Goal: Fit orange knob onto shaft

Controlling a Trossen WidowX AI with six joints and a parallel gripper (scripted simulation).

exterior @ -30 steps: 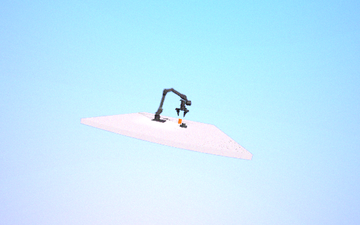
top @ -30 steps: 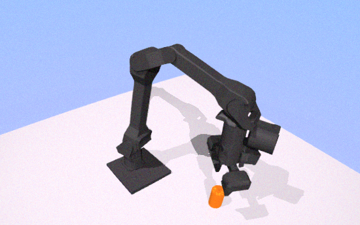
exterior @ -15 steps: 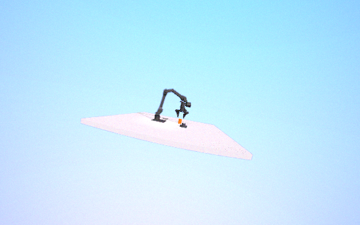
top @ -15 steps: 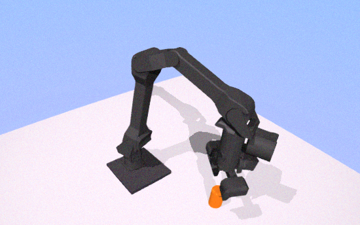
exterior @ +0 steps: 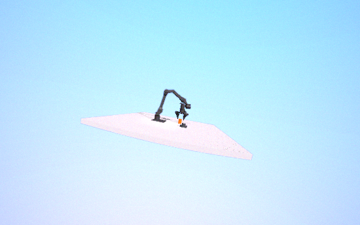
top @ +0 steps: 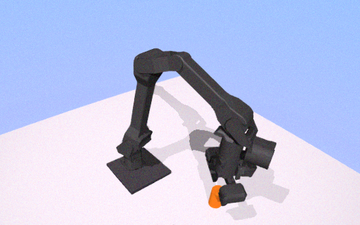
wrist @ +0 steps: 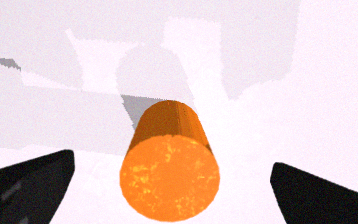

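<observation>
Right now the orange knob is 10 mm below my gripper tip. Round my gripper tip: dark pedestal (70 mm ahead, 200 mm to the right, 20 mm below).
</observation>
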